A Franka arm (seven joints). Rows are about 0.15 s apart.
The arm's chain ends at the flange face. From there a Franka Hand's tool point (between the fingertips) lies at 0.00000 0.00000 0.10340 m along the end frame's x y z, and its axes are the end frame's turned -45 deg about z.
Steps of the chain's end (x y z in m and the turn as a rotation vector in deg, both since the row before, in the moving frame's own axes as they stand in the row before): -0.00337, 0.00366, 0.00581, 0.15, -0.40, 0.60; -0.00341, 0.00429, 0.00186, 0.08, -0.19, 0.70; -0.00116, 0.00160, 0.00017, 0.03, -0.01, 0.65; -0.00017, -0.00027, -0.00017, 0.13, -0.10, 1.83; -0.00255, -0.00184, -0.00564, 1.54, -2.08, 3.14; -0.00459, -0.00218, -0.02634, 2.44, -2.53, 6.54; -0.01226, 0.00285, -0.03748, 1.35, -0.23, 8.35
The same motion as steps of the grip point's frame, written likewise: -0.00529, -0.00050, 0.00581, 0.39, -0.18, 0.60; -0.00558, 0.00028, 0.00186, 0.19, -0.08, 0.70; -0.00193, 0.00026, 0.00017, 0.03, 0.01, 0.65; 0.00011, -0.00060, -0.00017, 0.16, 0.02, 1.83; -0.00106, -0.00774, -0.00575, 2.56, -0.38, 3.14; -0.00146, -0.01112, -0.02653, 3.51, -0.06, 6.54; -0.00911, -0.00856, -0.03751, 1.12, 0.79, 8.35
